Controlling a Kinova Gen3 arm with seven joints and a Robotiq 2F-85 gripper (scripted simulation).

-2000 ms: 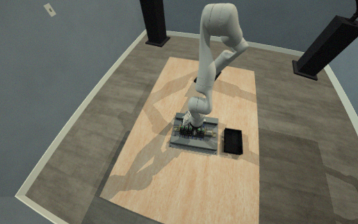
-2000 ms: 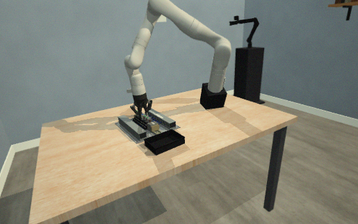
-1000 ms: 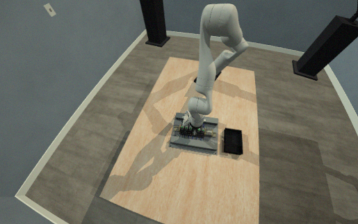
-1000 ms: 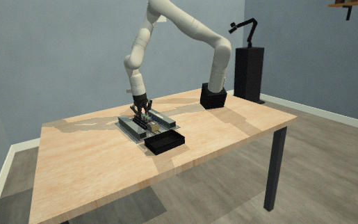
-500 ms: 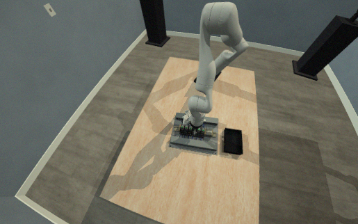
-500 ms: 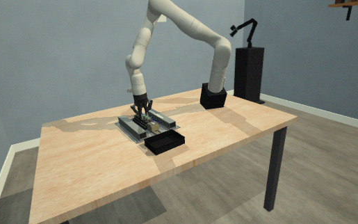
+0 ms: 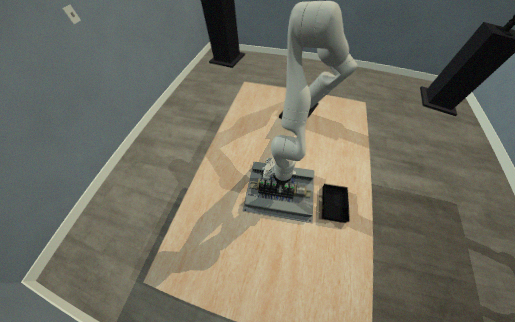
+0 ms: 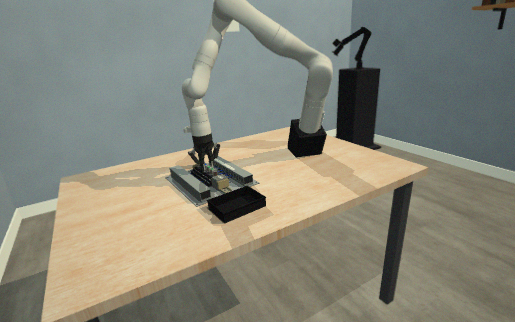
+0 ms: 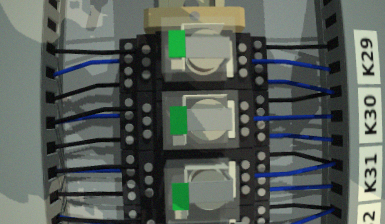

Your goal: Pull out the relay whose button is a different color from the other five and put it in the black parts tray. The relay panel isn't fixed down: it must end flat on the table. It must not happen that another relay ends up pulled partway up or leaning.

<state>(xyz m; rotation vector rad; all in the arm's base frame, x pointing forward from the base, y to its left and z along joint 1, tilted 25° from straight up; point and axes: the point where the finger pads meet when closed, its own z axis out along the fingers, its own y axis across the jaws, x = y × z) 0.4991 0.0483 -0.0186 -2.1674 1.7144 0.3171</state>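
My hand is 40 mm above the grey relay panel and 10 mm to the right of it. Round my hand: black parts tray (260 mm to the left, 40 mm below, 30 mm behind).
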